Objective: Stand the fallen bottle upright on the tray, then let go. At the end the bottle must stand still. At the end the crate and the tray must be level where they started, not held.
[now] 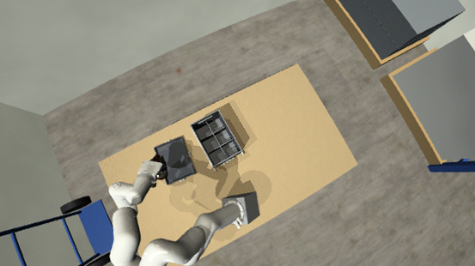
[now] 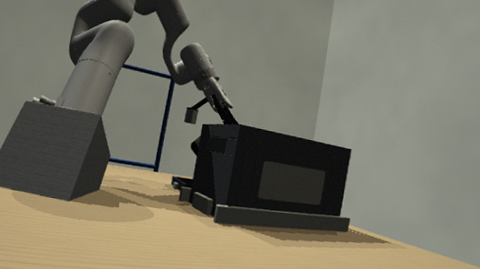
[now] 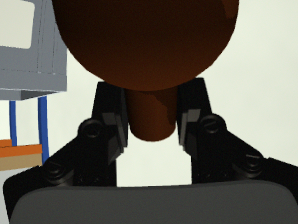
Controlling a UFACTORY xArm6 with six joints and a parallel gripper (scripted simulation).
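Right now my hand is 30 mm past the brown bottle, 20 mm to the right of it and 40 mm above it. Round my hand: dark tray: 20 mm behind, 30 mm to the right, 200 mm below; dark crate: 70 mm behind, 320 mm to the right, 120 mm below.
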